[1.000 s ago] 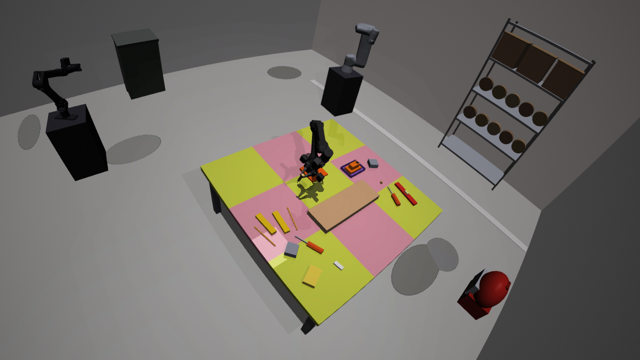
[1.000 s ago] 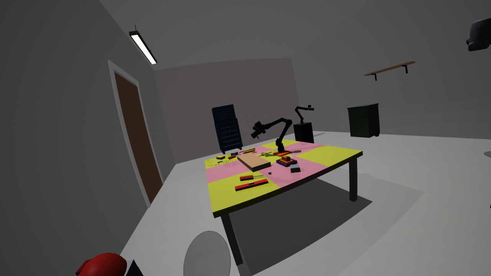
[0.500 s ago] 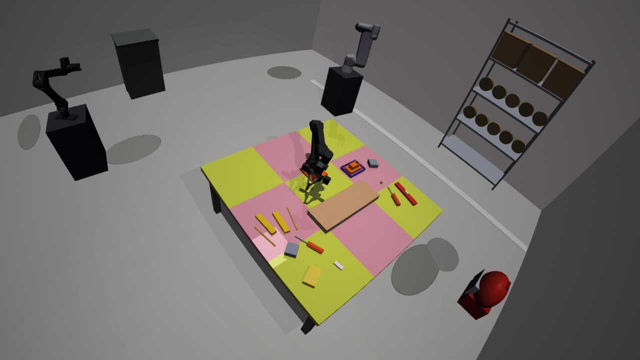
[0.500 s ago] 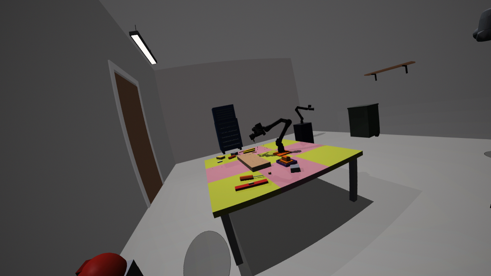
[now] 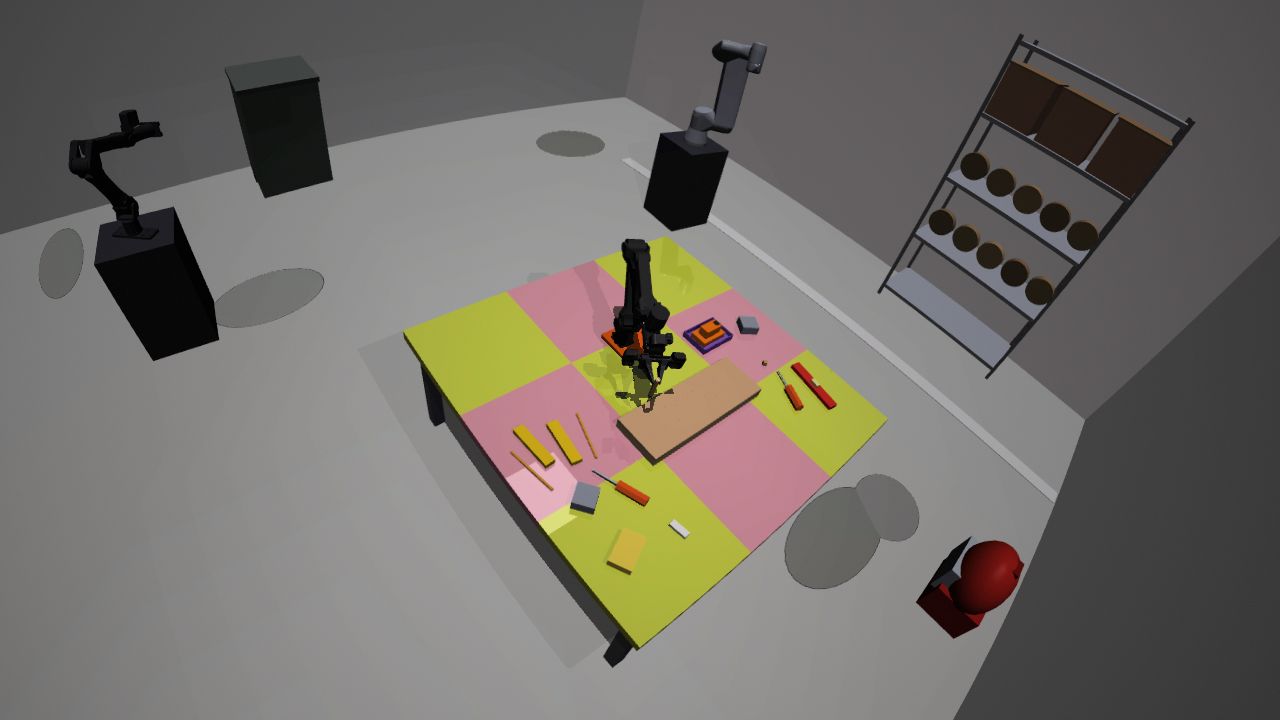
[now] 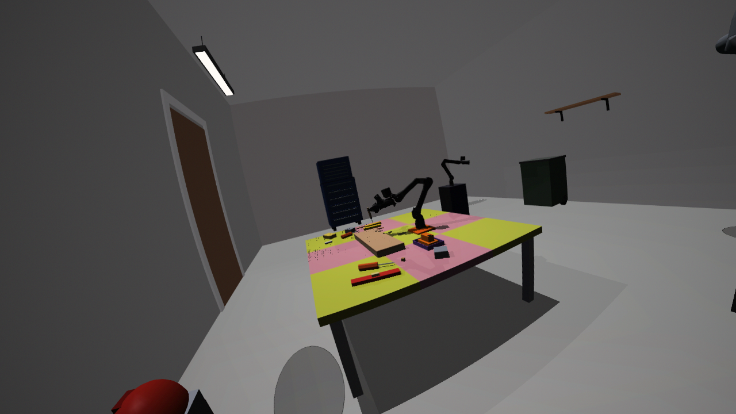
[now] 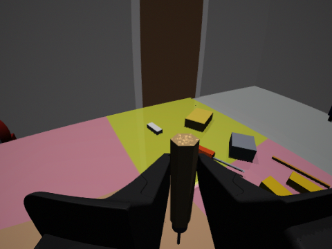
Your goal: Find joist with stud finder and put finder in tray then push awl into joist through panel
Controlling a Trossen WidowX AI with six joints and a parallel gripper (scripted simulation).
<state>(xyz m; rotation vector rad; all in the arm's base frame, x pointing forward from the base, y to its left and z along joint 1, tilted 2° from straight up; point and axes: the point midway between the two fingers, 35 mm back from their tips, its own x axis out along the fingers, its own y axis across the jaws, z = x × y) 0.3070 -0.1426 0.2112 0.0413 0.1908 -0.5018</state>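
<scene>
My gripper tip is 10 mm past the awl and 60 mm above it. Round my gripper tip: yellow block 330 mm ahead, 300 mm to the right, 200 mm below; then white piece 350 mm ahead, 130 mm to the right, 200 mm below; then purple tray 220 mm behind, 480 mm to the left, 200 mm below.
</scene>
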